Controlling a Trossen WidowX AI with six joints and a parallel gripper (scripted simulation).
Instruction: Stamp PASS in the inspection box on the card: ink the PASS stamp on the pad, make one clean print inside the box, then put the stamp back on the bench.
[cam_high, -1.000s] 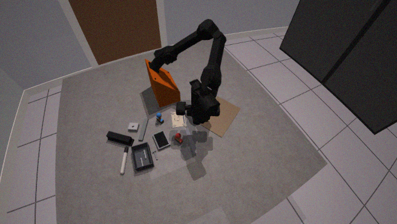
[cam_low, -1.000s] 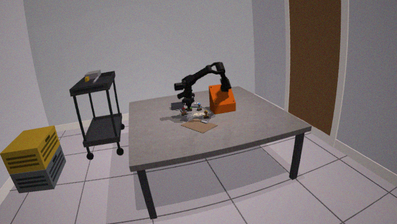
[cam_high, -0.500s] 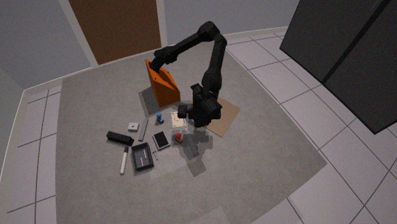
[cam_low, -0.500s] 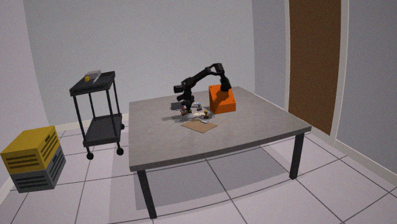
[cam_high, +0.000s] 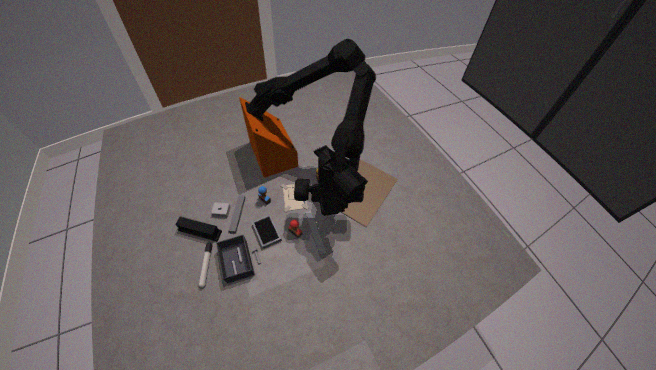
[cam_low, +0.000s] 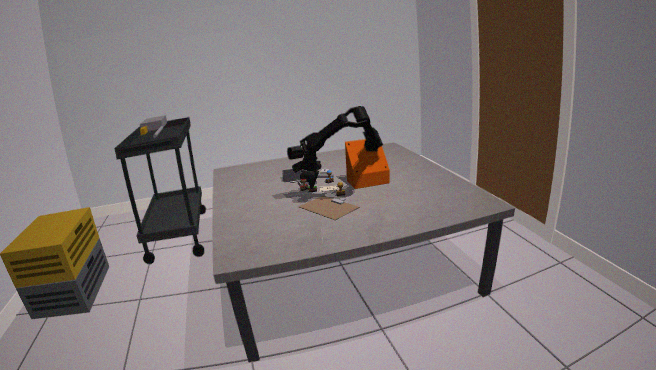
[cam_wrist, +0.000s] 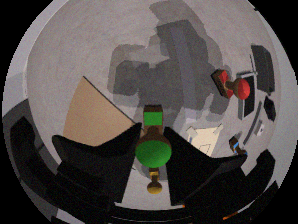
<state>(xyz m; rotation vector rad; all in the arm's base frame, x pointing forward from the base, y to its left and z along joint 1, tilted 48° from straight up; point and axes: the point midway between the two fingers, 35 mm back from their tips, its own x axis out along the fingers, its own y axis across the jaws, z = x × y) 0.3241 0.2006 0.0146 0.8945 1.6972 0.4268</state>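
My gripper tip is now right at the green-knobbed stamp. The rest, counted from my gripper tip: yellow-knobbed stamp: 130 mm behind, 30 mm below, 20 mm to the left; then cream inspection card: 100 mm behind, 80 mm to the right, 50 mm below; then red-knobbed stamp: 110 mm to the right, 30 mm below, 30 mm ahead.
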